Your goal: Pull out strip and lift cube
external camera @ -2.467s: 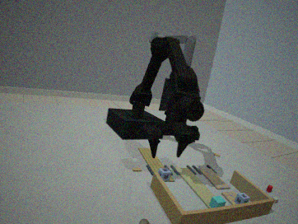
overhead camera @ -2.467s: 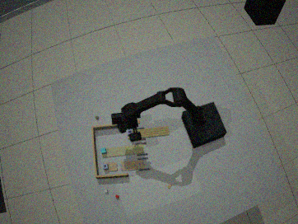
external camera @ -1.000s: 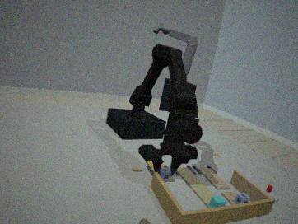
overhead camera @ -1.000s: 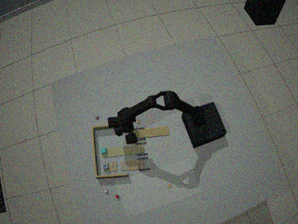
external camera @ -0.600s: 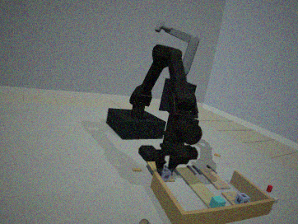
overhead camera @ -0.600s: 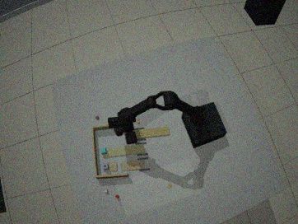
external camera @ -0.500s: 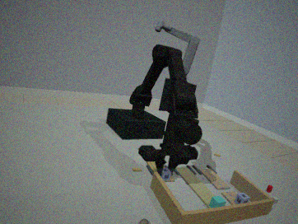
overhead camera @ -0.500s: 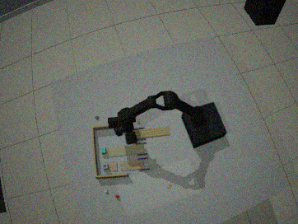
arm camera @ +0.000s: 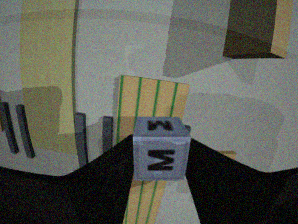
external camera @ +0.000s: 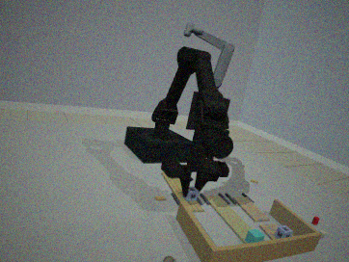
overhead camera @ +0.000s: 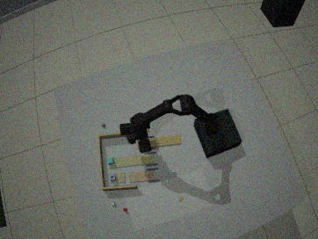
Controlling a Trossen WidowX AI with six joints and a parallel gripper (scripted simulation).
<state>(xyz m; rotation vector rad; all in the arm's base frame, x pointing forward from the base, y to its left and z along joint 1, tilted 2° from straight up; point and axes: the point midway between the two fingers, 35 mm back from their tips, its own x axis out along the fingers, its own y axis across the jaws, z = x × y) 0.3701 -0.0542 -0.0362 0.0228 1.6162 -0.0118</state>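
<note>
Right now my gripper tip is 80 mm past the strip, 30 mm above it and 20 mm to the right of it. The rest, counted from my gripper tip: red piece 360 mm to the left, 200 mm ahead, 20 mm below.
</note>
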